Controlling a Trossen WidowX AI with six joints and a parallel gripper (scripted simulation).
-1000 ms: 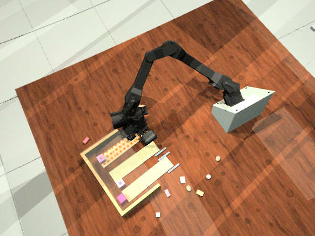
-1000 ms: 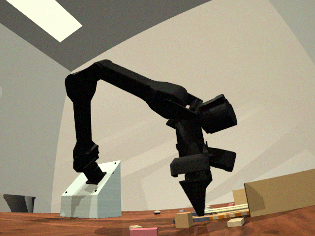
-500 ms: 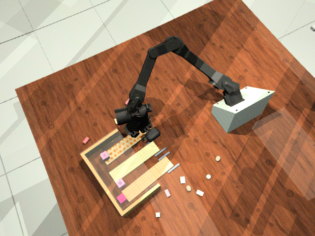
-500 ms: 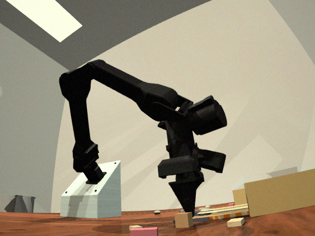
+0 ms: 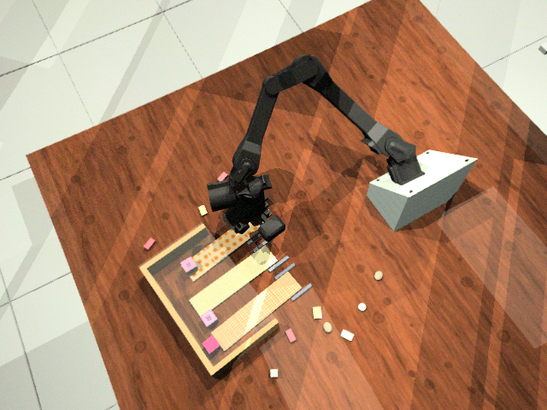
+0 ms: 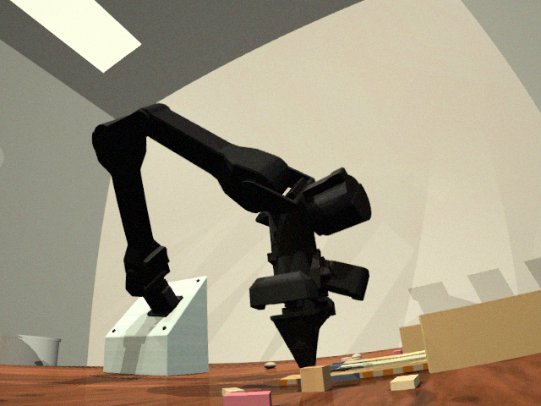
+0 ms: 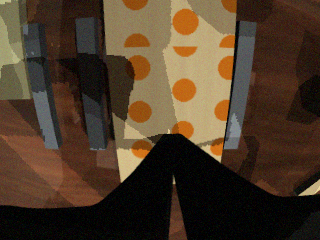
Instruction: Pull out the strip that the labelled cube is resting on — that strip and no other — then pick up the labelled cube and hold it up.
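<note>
Right now the orange-dotted strip is 100 mm ahead of my gripper tip and 30 mm to the left of it. From my gripper tip the other things lie so: tan cube 80 mm to the right, 40 mm ahead.
</note>
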